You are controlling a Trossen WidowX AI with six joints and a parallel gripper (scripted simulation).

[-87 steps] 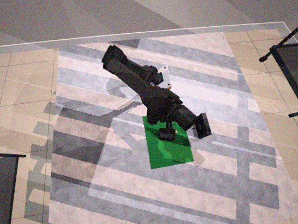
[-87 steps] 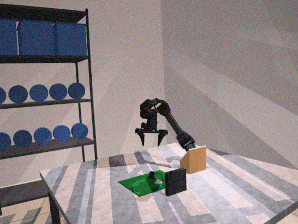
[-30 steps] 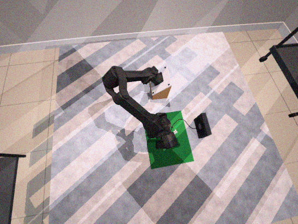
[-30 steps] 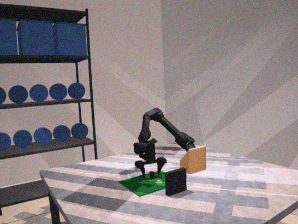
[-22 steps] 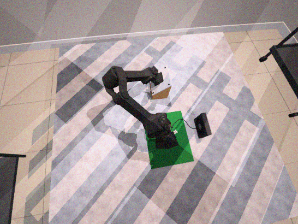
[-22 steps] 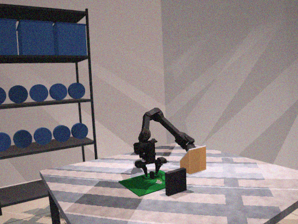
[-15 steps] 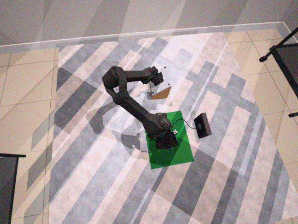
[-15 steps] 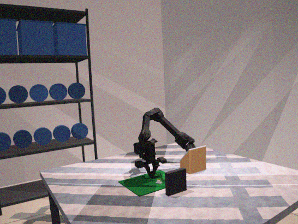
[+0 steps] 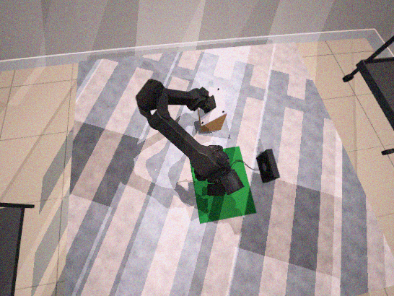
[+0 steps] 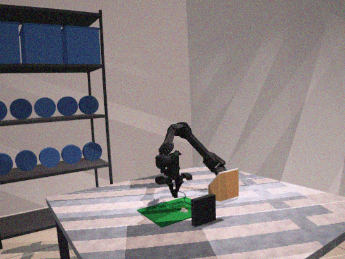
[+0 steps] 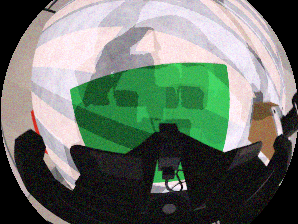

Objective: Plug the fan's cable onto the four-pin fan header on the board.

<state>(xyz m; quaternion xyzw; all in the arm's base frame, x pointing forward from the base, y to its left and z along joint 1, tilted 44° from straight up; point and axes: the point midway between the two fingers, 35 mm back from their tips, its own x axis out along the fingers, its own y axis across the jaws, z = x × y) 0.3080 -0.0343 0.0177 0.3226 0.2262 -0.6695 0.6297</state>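
Right now the pale plug is 90 mm to the left of my gripper tip and 70 mm below it. Also, from my gripper tip: green board: 30 mm ahead, 40 mm to the left, 80 mm below; then black fan: 230 mm to the left, 10 mm below.
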